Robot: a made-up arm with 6 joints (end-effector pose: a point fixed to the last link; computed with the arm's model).
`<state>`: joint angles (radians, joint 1 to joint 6).
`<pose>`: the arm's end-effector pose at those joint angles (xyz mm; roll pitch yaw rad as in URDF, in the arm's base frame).
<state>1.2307 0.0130 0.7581 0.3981 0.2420 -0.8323</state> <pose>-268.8 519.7 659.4 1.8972 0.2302 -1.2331</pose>
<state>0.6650 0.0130 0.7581 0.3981 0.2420 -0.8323</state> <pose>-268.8 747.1 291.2 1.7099 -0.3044 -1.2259</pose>
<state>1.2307 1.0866 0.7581 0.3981 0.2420 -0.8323</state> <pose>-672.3 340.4 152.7 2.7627 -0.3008 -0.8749</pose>
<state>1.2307 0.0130 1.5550 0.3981 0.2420 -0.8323</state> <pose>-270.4 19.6 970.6 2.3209 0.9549 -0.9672</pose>
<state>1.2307 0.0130 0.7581 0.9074 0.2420 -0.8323</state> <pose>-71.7 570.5 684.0 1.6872 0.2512 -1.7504</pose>
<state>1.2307 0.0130 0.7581 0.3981 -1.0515 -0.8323</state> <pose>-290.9 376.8 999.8 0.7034 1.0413 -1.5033</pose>
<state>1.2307 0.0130 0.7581 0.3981 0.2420 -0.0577</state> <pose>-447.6 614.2 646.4 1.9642 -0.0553 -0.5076</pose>
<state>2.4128 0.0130 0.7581 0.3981 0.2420 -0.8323</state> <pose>-268.8 -335.5 783.0 2.9624 1.2127 -0.4015</pose>
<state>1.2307 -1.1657 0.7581 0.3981 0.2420 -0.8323</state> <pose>447.2 471.4 523.0 0.7642 0.2069 -1.9461</pose>
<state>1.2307 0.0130 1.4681 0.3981 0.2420 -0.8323</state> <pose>-270.6 84.2 957.4 2.2439 0.8816 -1.0295</pose>
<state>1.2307 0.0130 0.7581 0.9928 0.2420 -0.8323</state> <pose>-36.9 569.8 684.0 1.6522 0.2444 -1.8370</pose>
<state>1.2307 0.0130 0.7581 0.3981 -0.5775 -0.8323</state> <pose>-336.0 449.2 883.7 1.2812 0.7731 -1.2218</pose>
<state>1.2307 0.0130 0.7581 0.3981 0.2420 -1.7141</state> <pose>-201.4 307.8 604.9 1.5950 0.3963 -2.1481</pose>
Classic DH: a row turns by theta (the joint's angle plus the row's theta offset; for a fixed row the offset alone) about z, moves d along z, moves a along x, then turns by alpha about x. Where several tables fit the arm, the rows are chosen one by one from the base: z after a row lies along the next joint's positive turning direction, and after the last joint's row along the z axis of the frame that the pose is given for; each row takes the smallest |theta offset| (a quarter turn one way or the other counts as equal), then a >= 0, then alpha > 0; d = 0 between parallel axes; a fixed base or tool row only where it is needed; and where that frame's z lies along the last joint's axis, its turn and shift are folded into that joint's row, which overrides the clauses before.
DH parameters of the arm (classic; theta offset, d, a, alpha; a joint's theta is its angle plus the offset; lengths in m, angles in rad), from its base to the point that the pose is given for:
base (fixed): 1.5708 0.084 0 1.5708
joint 1: 0 -0.019 0.108 -1.5708
joint 2: 0 0.14 -0.009 1.5708
joint 3: -1.5708 -0.038 0.392 1.5708
joint 4: -1.5708 -0.347 0.09 1.5708
joint 5: 0 -0.001 0.385 1.5708
joint 6: 0 -0.136 0.107 -1.5708
tool (fixed): 3.1416 -0.246 0 0

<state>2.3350 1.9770 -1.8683 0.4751 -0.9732 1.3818</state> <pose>957.1 390.4 332.8 1.9643 -0.3070 -1.0574</pose>
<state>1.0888 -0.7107 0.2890 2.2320 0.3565 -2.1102</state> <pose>208.6 435.9 224.2 2.5719 0.1484 1.8083</pose>
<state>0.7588 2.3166 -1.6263 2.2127 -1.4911 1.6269</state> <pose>507.4 998.1 -43.6 -0.8683 -0.0656 2.9417</pose>
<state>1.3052 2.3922 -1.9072 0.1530 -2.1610 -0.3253</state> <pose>559.1 552.0 730.1 2.5738 0.5711 -1.4651</pose>
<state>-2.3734 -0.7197 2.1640 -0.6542 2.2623 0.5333</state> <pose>538.7 38.7 -629.6 0.3923 0.6446 2.8558</pose>
